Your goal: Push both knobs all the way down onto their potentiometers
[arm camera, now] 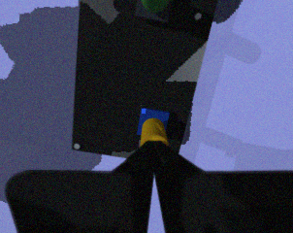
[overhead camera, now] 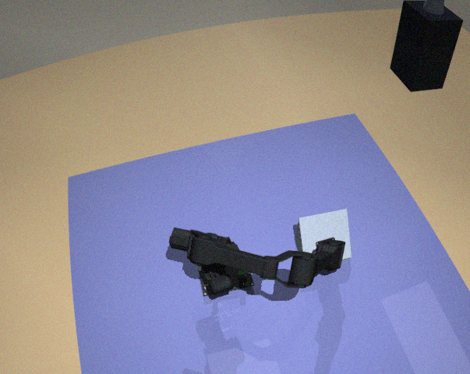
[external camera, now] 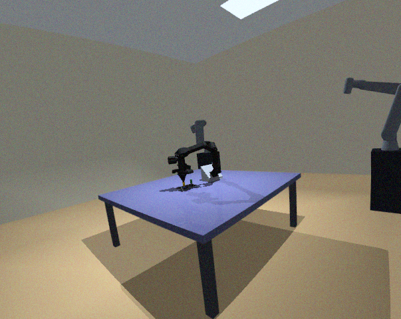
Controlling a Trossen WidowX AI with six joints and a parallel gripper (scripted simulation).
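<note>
The orange knob is 10 mm below my gripper tip. The rest, counted from my gripper tip: green knob: 90 mm behind, 20 mm below, 10 mm to the right.
</note>
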